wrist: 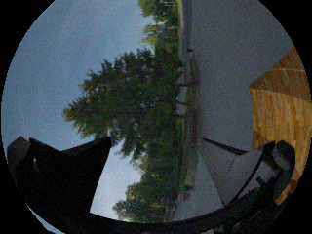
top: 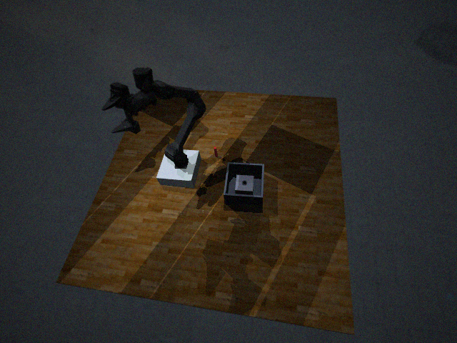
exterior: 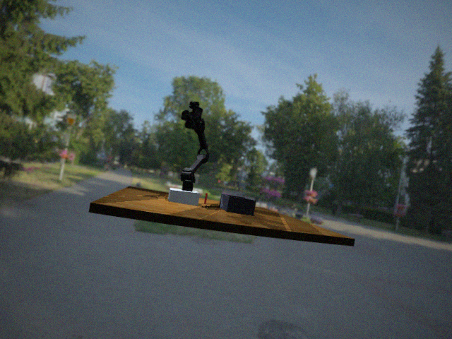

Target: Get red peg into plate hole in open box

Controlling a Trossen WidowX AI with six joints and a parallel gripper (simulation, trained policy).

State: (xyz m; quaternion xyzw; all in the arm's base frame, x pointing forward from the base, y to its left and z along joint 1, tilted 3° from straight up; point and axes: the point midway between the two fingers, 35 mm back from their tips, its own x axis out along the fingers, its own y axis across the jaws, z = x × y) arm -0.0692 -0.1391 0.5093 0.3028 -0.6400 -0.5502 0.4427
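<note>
Right now the red peg is 28 cm ahead of my gripper tip, 28 cm to the left of it and 55 cm below it. Round my gripper tip: light plate (45 cm ahead, 8 cm to the left, 55 cm below); then grey box (45 cm ahead, 8 cm to the left, 57 cm below).
</note>
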